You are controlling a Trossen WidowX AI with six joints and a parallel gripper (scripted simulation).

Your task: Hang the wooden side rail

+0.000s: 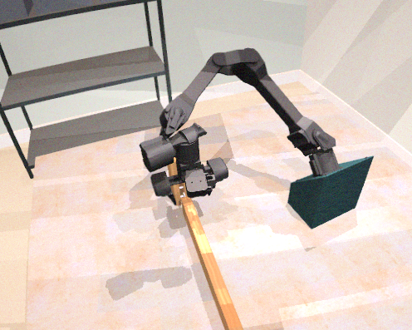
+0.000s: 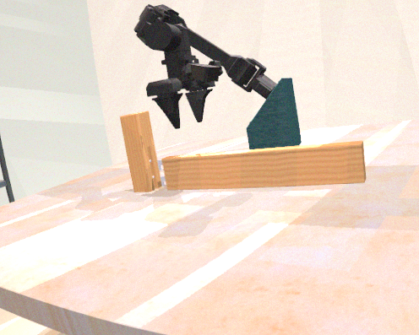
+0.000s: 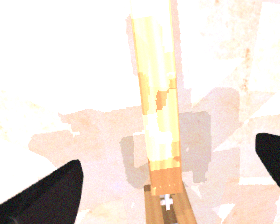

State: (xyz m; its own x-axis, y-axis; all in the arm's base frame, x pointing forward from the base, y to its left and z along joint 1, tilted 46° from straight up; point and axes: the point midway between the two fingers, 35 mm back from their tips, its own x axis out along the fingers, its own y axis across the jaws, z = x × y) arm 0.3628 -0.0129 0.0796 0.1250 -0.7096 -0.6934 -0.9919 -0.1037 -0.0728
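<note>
Right now my gripper tip is 140 mm to the left of the headboard post, 50 mm above it and 10 mm short of it.
</note>
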